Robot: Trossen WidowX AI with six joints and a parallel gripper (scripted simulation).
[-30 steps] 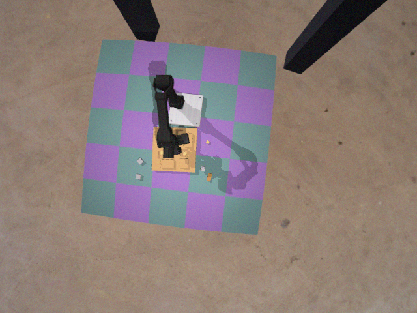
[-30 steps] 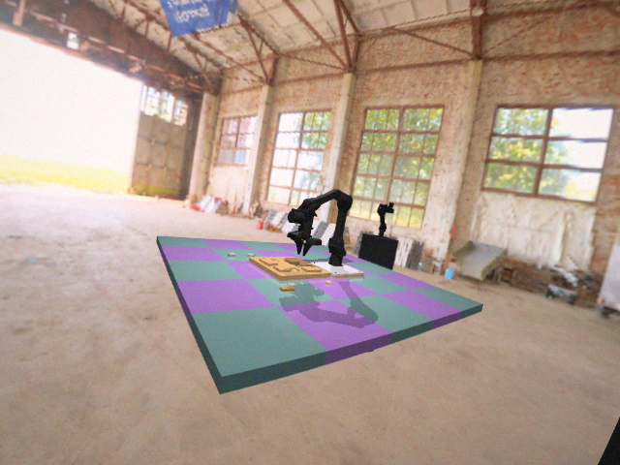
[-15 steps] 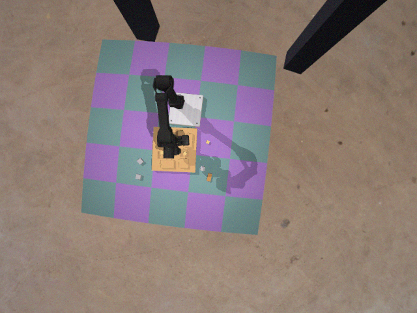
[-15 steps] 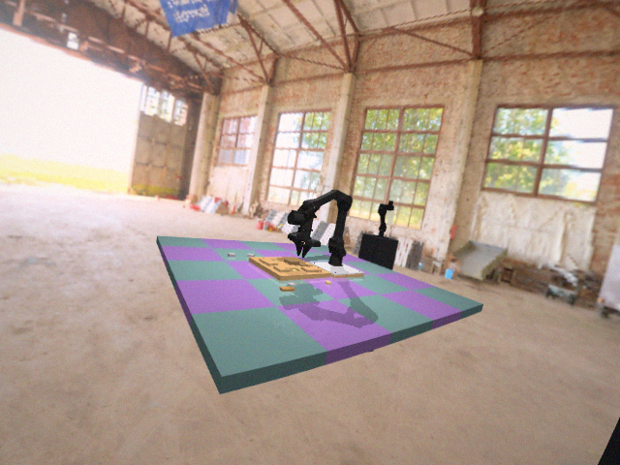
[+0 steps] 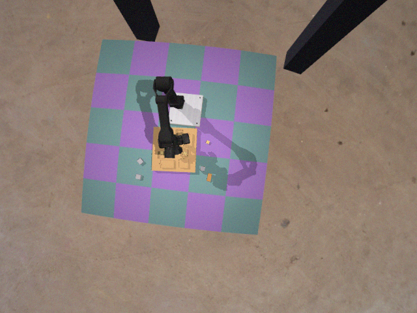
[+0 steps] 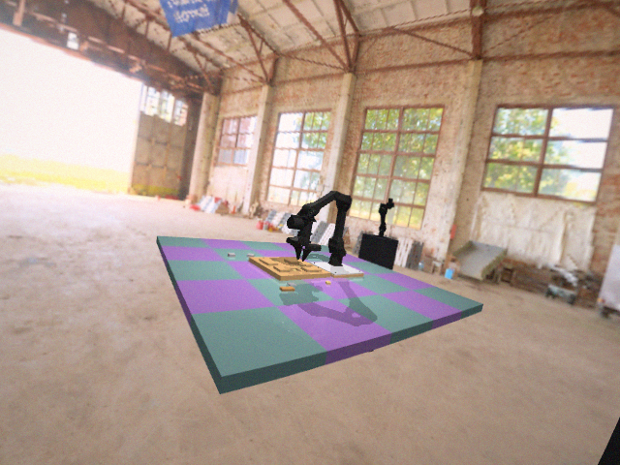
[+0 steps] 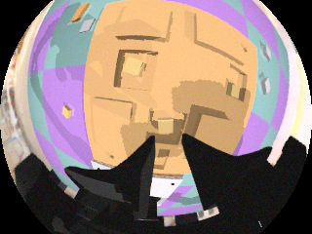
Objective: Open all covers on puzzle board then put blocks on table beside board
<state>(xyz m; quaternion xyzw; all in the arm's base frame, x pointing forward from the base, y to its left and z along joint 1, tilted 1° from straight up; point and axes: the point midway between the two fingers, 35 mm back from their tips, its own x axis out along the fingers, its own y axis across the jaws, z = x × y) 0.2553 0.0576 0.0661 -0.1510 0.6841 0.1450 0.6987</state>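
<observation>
Now: gripper tip 50 mm short of the orange puzzle board, 10 mm to the right of it and 30 mm above it. From my gripper tip the other things lie so: orange block 180 mm ahead, 270 mm to the left, 40 mm below.
</observation>
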